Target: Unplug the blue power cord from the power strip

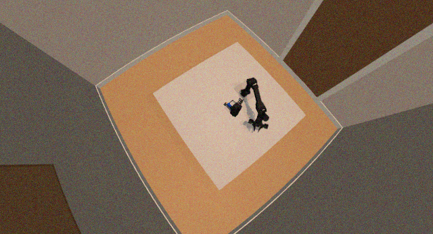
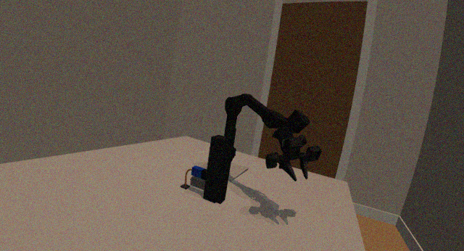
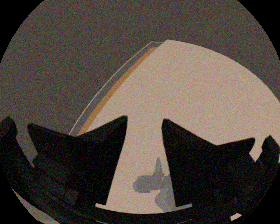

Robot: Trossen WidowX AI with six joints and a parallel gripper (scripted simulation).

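Right now the blue plug is 1 cm ahead of my gripper tip, 36 cm to the right of it and 8 cm below it.
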